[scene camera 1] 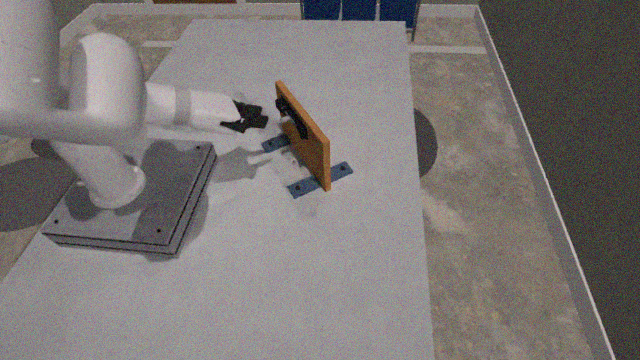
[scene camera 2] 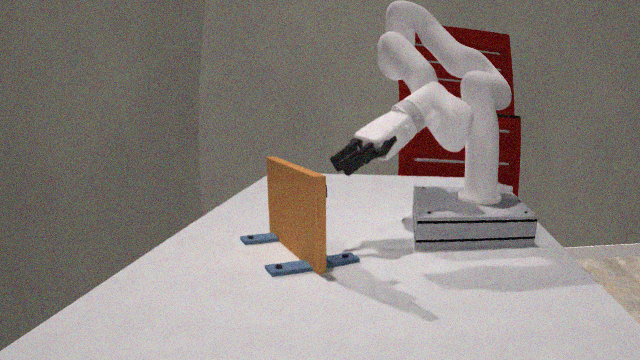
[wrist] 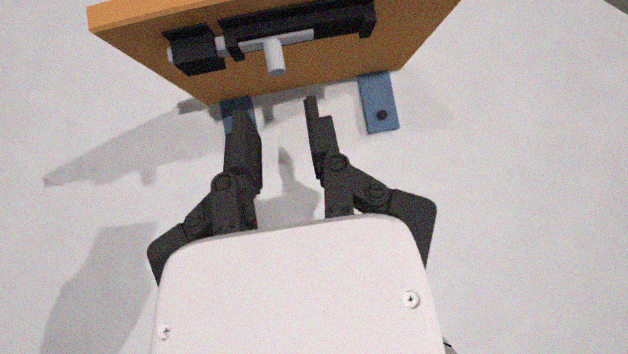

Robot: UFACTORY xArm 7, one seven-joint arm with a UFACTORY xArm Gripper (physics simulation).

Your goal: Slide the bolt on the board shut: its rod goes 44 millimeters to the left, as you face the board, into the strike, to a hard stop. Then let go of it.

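Places are measured from the arm's base along level axes (x right, y ahead, z up), in millimetres.
Where they show: gripper, between the fingertips: (scene camera 1: 263, 117) (scene camera 2: 338, 167) (wrist: 280, 119); arm's base, origin of its link: (scene camera 1: 119, 187) (scene camera 2: 480, 198).
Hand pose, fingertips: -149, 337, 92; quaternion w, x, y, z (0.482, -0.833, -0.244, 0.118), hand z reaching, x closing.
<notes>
Each offset is from my fingertips to the top centre of the thing, as dx, dy, dz. "*": to the spot under its first point. Level surfaces: height alone.
The orange board {-25, +83, +8} (scene camera 1: 312, 152) (scene camera 2: 296, 215) (wrist: 320, 62) stands upright on the table. In the wrist view the black bolt housing {-30, +49, -8} (wrist: 305, 21) is on its face, with the black strike {* -75, +26, -16} (wrist: 197, 50) to the left. The light grey rod {-53, +45, -22} (wrist: 220, 46) spans the gap between them, and its end shows at the strike's far left side. The rod's round knob {-26, +44, -20} (wrist: 275, 57) sticks out near the left end of the housing. My gripper (scene camera 1: 267, 119) (scene camera 2: 341, 167) (wrist: 280, 119) is open and empty, apart from the knob and back from the board. Scene camera 2 sees the board's back, so the bolt is mostly hidden there.
Blue feet (scene camera 1: 320, 180) (scene camera 2: 292, 267) (wrist: 378, 102) hold the board on the white table {dz -163} (scene camera 1: 300, 280) (scene camera 2: 225, 310). The robot's grey base block (scene camera 1: 150, 200) (scene camera 2: 475, 230) stands behind the gripper. A red cabinet (scene camera 2: 505, 75) stands beyond the table.
</notes>
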